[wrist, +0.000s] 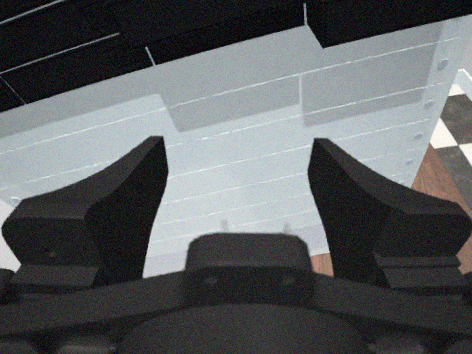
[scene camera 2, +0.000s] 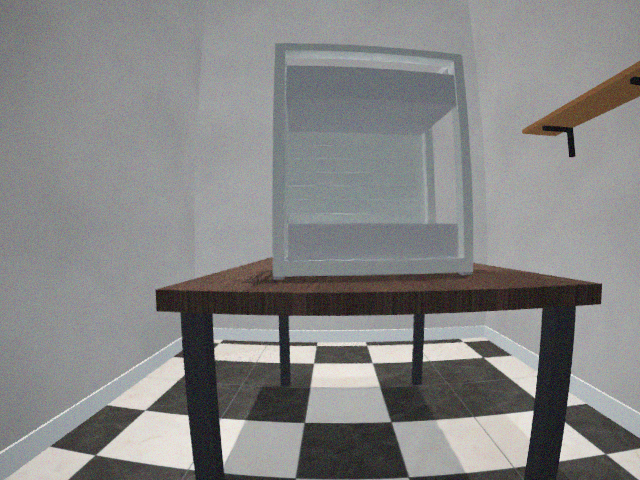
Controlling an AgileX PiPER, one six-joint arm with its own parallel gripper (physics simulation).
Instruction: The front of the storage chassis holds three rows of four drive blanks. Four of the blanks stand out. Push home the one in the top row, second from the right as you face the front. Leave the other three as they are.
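The storage chassis (scene camera 2: 279, 155) (wrist: 240, 112) stands on the table; scene camera 2 shows its open frame, and the drive blanks cannot be made out there. In the wrist view, black drive blanks cross the top edge, cut off by the frame. One black blank (wrist: 380, 17) at the upper right reaches lower than the dark face (wrist: 225, 47) left of it. Which row these belong to cannot be told, and the top-row target cannot be picked out. My gripper (wrist: 238, 154) is open, with pale slatted front panelling behind the space between its fingers. It does not show in scene camera 2.
The dark wooden table (scene camera 2: 377, 302) (wrist: 440, 182) carries the chassis. A wall shelf (scene camera 2: 584, 108) on black brackets is at the right. Round studs (wrist: 428, 104) line the right edge of the chassis front. Grey shadows fall on the panelling below the black blanks.
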